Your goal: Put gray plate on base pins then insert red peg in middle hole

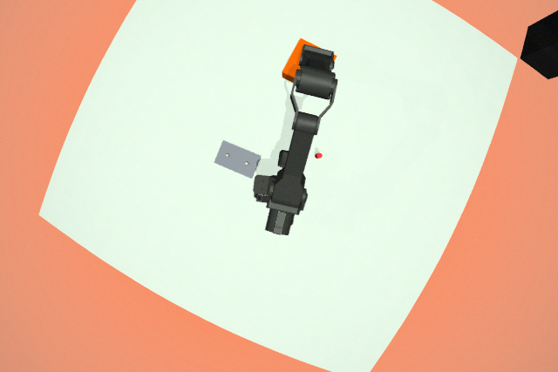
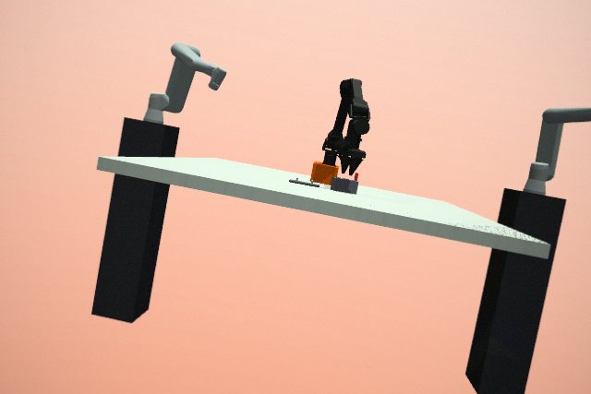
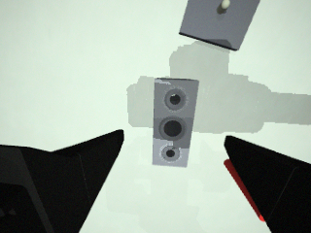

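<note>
Right now my gripper tip is 30 mm above the gray plate. Round my gripper tip: red peg (110 mm behind, 40 mm to the left, 30 mm below).
</note>
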